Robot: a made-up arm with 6 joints.
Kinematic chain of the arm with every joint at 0, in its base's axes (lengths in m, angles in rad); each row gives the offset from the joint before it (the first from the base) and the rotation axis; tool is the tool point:
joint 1: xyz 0 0 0.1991 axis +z
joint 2: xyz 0 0 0 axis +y
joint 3: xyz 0 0 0.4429 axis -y
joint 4: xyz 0 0 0 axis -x
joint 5: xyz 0.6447 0 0 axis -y
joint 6: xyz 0 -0.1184 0 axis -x
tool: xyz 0 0 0
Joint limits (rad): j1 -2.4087..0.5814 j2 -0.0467..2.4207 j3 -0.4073..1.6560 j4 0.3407..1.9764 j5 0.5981..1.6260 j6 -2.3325..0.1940
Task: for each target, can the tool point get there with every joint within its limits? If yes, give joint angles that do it. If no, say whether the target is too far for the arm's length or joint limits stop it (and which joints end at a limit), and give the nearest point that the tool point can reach.
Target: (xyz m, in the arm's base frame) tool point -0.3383 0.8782 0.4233
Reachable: no: joint limits stop it (at a limit: joint 1, joint 2, joint 3, joint 4) | nearest point 0.4933 0.3801 0.5158 | short by 0.974 m
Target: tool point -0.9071 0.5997 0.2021
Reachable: no: joint limits stop it (at a limit: joint 2, joint 3, joint 4) | nearest point -0.2738 0.1810 -0.3701 | short by 0.951 m
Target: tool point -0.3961 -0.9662 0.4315
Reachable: yes | joints -1.9238 1.0748 0.9355 1.2472 0.7507 -0.8550
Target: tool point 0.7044 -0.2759 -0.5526
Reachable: yes | joints -0.2417 2.0771 1.0006 0.5765 1.5083 -2.0398
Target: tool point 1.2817 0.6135 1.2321
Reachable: no: too far | nearest point 0.8014 0.3836 0.8450 | short by 0.658 m
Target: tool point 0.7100 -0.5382 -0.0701
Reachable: yes | joints -0.6807 1.1689 0.2508 1.8145 1.3713 -1.1176
